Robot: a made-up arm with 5 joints.
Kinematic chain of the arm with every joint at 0, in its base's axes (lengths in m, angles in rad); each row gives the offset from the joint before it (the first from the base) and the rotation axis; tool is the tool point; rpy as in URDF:
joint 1: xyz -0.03 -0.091 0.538 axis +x
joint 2: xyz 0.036 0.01 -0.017 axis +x
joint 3: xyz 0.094 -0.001 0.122 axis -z
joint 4: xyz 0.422 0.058 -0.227 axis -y
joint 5: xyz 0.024 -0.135 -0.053 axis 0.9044 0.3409 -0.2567
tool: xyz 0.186 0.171 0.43 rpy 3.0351 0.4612 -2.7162
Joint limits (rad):
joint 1: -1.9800..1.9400
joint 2: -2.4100..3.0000
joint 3: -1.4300..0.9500
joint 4: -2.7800..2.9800
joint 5: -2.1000..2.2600
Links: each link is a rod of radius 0.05 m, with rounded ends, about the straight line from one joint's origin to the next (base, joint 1, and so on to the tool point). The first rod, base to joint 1, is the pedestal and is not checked.
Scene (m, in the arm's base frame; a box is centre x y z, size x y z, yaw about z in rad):
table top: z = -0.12
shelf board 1: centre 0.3 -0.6 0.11 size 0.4 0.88 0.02 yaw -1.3
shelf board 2: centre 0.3 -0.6 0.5 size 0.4 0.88 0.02 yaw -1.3
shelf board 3: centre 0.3 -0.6 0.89 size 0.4 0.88 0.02 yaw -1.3
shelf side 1: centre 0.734 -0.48 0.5 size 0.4 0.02 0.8 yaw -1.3
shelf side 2: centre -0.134 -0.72 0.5 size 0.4 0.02 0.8 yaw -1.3
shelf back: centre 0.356 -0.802 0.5 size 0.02 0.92 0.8 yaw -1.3
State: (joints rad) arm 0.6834 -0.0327 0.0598 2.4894 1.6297
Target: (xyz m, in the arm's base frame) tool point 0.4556 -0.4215 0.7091
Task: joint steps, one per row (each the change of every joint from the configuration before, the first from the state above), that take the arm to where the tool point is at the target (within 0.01 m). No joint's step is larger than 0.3 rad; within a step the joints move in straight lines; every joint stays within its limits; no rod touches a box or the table.
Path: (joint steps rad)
1: 0.0376 -0.0172 -0.2826 -0.0979 -0.2902
2: 0.0376 -0.0172 -0.2826 -0.0979 -0.2902
3: 0.0377 -0.0172 -0.2825 -0.0979 -0.2901
4: 0.0376 -0.0172 -0.2826 -0.0978 -0.2902
5: 0.0376 -0.0172 -0.2826 -0.0979 -0.2902
6: -0.1977 -0.1414 0.1526 0.0301 0.2306
7: -0.1977 -0.1414 0.1525 0.0301 0.2306
8: -0.1976 -0.1414 0.1526 0.0302 0.2305
9: -0.1977 -0.1414 0.1525 0.0301 0.2306
10: 0.1016 0.1117 0.1858 0.1078 0.2376
11: 0.1016 0.1116 0.1857 0.1078 0.2376

